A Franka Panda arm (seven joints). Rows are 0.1 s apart.
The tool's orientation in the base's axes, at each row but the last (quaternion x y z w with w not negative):
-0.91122, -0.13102, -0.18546, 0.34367
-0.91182, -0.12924, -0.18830, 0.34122
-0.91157, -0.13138, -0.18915, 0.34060
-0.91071, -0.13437, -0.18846, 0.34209
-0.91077, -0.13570, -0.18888, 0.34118
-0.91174, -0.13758, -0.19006, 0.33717
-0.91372, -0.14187, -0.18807, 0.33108
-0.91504, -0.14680, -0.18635, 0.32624
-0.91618, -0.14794, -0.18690, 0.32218
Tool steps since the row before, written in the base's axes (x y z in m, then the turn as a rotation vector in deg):
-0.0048, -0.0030, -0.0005, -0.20, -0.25, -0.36
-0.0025, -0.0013, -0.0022, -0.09, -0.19, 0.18
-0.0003, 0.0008, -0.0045, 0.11, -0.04, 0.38
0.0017, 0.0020, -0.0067, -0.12, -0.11, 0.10
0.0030, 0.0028, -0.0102, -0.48, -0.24, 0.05
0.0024, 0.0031, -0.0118, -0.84, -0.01, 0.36
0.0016, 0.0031, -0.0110, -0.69, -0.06, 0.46
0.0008, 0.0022, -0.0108, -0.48, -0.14, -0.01
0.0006, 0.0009, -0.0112, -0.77, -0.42, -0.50
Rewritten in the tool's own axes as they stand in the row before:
-0.0049, 0.0007, -0.0029, -0.36, 0.32, 0.03
-0.0033, 0.0013, 0.0000, -0.02, 0.00, -0.28
-0.0021, 0.0019, 0.0036, 0.26, -0.15, -0.26
-0.0012, 0.0030, 0.0064, -0.08, -0.02, -0.17
-0.0014, 0.0049, 0.0097, -0.43, -0.03, -0.32
-0.0027, 0.0053, 0.0109, -0.59, -0.51, -0.47
-0.0030, 0.0044, 0.0103, -0.42, -0.47, -0.54
-0.0037, 0.0045, 0.0094, -0.45, -0.08, -0.20
-0.0042, 0.0056, 0.0088, -0.96, 0.28, -0.10

